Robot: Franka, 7 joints.
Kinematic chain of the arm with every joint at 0, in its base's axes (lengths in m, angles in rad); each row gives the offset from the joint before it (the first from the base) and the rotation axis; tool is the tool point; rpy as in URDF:
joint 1: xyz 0 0 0.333 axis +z
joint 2: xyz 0 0 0 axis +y
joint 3: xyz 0 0 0.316 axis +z
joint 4: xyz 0.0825 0 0 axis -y
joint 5: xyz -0.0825 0 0.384 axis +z
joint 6: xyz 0 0 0 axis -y
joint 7: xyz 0.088 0 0 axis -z
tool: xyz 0 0 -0.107 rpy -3.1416 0 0
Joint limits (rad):
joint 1: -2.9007..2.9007
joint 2: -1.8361..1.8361
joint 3: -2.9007..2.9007
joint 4: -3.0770..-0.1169
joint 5: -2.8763..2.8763
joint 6: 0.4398..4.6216
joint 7: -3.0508..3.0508
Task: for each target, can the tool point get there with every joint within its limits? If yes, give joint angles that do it. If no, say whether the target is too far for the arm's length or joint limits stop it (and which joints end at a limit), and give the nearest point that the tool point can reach.
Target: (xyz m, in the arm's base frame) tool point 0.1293 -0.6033 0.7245
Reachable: yes | joints -0.6507 0.4122 -1.2111 -1.3731 2.1035 1.1983 -1.3620
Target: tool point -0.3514 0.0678 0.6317
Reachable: yes | joints -1.2988 1.1076 -2.3467 -2.3007 -0.2457 1.9098 1.1647
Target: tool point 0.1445 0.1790 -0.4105
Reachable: no: joint limits stop it (at a limit: joint 2) | nearest point 0.1475 0.1827 -0.3586 | short by 0.052 m
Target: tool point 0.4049 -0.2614 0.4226
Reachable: yes | joints -1.0574 -0.2577 0.5130 -2.4379 1.1108 2.6002 -2.0974
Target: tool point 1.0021 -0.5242 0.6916
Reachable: no: too far | nearest point 0.7246 -0.3790 0.5923 | short by 0.329 m
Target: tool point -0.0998 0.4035 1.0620
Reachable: yes | joints -1.5516 -0.6169 -0.7186 -0.4451 0.0960 3.2263 -1.5342
